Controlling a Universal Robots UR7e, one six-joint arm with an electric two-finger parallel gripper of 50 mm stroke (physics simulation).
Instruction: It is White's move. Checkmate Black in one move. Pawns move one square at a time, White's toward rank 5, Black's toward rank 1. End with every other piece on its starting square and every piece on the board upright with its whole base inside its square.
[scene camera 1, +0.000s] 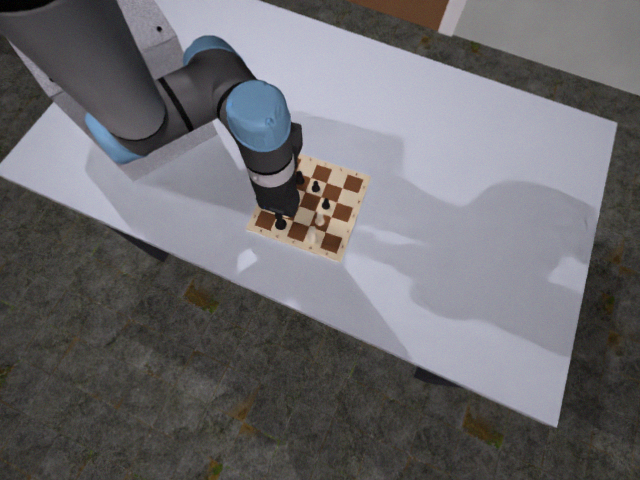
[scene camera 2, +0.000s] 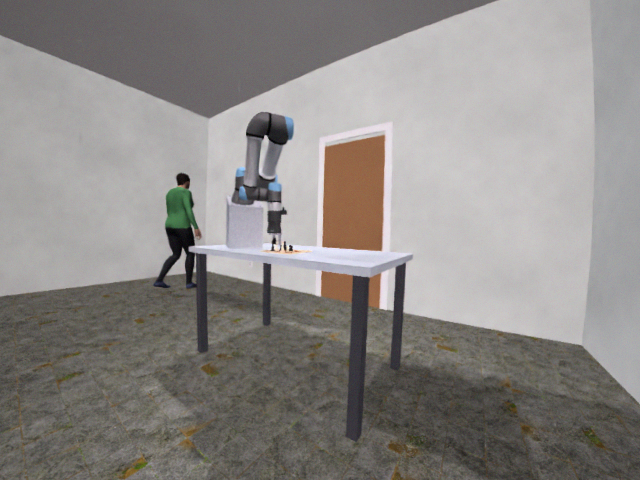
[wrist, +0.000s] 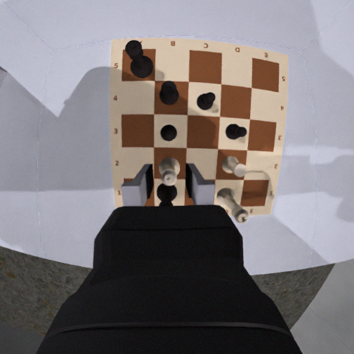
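Where they show: gripper, fingertip midpoint: (scene camera 2: 276, 244); arm's base, origin of the base link: (scene camera 2: 242, 201).
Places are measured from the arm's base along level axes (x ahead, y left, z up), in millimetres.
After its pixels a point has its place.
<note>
My gripper (wrist: 169, 173) (scene camera 2: 278, 239) @[x 378, y -77, z -273 mm] is open, its fingers on either side of an upright white piece (wrist: 170, 166) on B2, not gripping it. In scene camera 1 the gripper's body hides the fingertips. On the board (wrist: 116, 145) (scene camera 1: 360, 193) @[x 516, y 25, z -310 mm], a shorter white piece (wrist: 231, 165) (scene camera 1: 320, 220) @[x 455, y -75, z -295 mm] stands on D2 and a tall white one (wrist: 226, 196) (scene camera 1: 312, 236) @[x 453, y -119, z -284 mm] on D1. A tall black piece (wrist: 141, 66) is on A5. Other black pieces stand on B4 (wrist: 169, 94), C4 (wrist: 204, 101), B3 (wrist: 168, 132), D3 (wrist: 233, 131) and B1 (wrist: 166, 192); the last is partly hidden by my gripper body.
The black piece on B1 stands close behind the fingers, and the one on B3 is one square ahead of the white piece. The board lies on a white table (scene camera 1: 465, 155) @[x 720, y 212, z -316 mm] (scene camera 2: 336, 255) @[x 729, y -10, z -316 mm]. A person in green (scene camera 2: 179, 209) is on the floor behind the table's left side.
</note>
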